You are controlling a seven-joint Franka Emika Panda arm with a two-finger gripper.
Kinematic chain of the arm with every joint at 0, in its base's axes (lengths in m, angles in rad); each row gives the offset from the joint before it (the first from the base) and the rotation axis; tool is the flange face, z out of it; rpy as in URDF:
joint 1: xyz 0 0 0.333 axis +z
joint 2: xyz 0 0 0 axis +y
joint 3: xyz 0 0 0.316 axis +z
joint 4: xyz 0.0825 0 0 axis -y
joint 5: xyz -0.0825 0 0.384 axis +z
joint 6: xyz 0 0 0 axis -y
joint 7: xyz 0.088 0 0 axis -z
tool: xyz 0 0 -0.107 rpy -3.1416 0 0
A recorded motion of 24 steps. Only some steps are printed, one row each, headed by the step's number.
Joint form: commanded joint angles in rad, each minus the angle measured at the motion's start. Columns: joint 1, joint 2, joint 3, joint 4, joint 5, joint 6, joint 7.
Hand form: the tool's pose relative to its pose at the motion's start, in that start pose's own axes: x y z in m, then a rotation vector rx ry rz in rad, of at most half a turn. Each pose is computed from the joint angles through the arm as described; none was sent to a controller.
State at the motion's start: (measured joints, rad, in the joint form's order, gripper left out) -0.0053 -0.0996 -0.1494 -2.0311 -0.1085 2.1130 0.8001
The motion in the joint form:
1: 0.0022 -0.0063 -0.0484 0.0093 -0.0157 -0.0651 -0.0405
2: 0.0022 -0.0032 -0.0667 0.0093 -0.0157 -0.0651 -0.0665
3: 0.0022 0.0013 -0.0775 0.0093 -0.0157 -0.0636 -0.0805
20: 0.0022 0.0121 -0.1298 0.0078 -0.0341 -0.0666 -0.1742
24: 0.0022 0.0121 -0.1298 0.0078 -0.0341 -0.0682 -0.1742
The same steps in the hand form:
1: 0.0141 0.0245 0.0002 -0.0494 -0.0277 -0.0006
2: 0.0205 0.0321 0.0028 -0.0534 -0.0311 -0.0088
3: 0.0243 0.0363 0.0056 -0.0568 -0.0336 -0.0125
20: 0.0415 0.0598 0.0147 -0.0844 -0.0394 -0.0646
24: 0.0413 0.0599 0.0148 -0.0854 -0.0406 -0.0645

